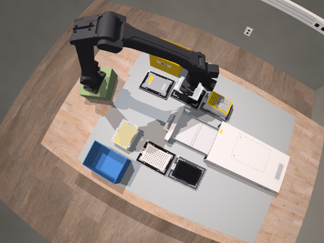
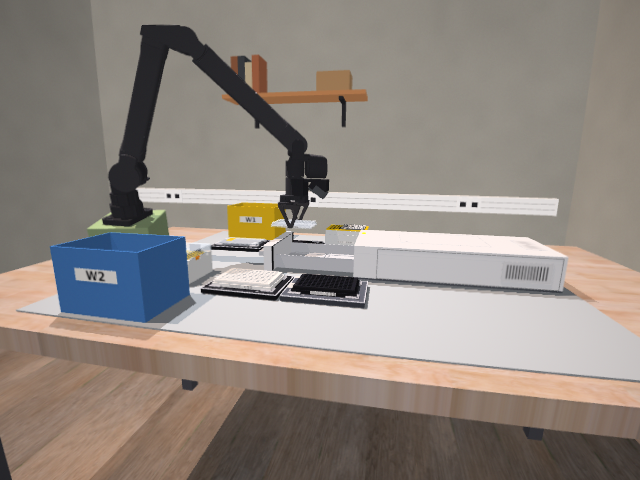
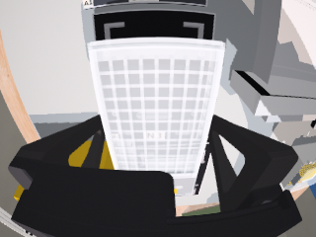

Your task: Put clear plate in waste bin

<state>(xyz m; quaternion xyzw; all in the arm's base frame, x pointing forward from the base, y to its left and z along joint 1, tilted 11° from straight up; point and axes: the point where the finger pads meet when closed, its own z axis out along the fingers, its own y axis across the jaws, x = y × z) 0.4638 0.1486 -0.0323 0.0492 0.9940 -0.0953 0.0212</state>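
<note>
Right now my hand is 170 mm past the yellow bin W1, 150 mm to the right of it and 40 mm above it. Round my hand: black work nest N3 (70 mm below); clear plate (right at my hand); label n1 (100 mm ahead, 70 mm below).
</note>
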